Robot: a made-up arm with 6 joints. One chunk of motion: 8 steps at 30 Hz.
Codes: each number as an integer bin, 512 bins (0 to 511) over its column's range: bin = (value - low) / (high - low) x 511, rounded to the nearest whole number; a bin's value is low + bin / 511 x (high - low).
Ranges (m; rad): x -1..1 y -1..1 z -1..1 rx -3.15..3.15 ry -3.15..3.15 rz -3.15..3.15
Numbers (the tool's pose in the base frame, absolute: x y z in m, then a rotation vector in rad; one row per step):
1: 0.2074 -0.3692 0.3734 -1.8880 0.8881 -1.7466
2: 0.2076 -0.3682 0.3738 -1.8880 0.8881 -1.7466
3: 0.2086 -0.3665 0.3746 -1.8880 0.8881 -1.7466
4: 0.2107 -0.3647 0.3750 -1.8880 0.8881 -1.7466
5: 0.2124 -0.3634 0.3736 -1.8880 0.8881 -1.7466
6: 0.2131 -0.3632 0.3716 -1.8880 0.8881 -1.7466
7: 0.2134 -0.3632 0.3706 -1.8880 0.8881 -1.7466
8: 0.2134 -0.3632 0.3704 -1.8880 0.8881 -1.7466
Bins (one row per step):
1: 308 161 351 102 328 114
2: 309 161 351 102 328 114
3: 309 162 351 102 328 114
4: 309 162 351 102 328 114
5: 310 163 351 102 328 114
6: 310 163 350 102 328 114
7: 310 163 350 102 328 114
8: 310 163 350 102 328 114

